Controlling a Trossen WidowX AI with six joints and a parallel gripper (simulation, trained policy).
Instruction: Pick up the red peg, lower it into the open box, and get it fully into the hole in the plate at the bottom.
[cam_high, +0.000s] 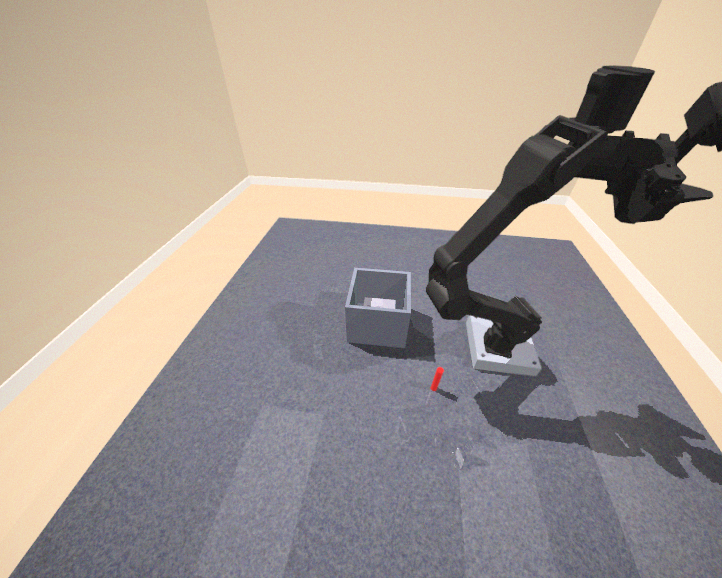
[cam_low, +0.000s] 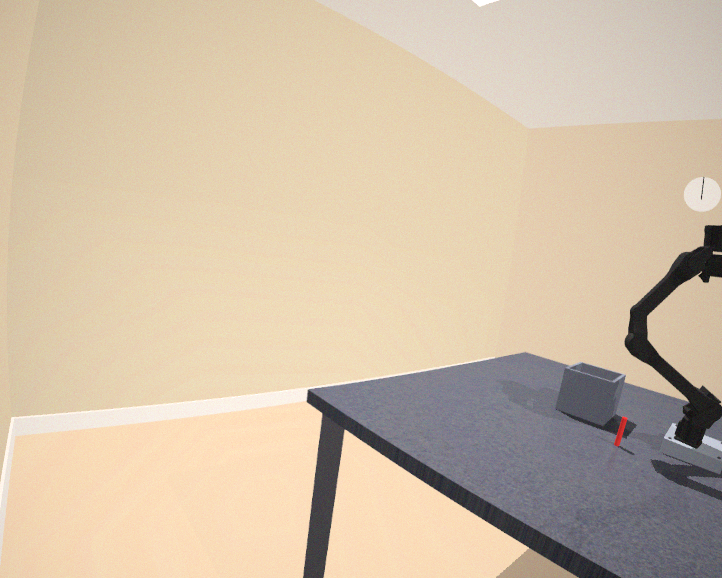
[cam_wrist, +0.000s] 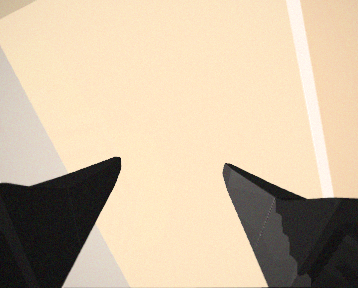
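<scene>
Now: the red peg 48 cm below my gripper tip, 30 cm ahead of it and 9 cm to the left of it. Also, from my gripper tip: pale plate (48 cm ahead, 47 cm below, 8 cm to the right).
</scene>
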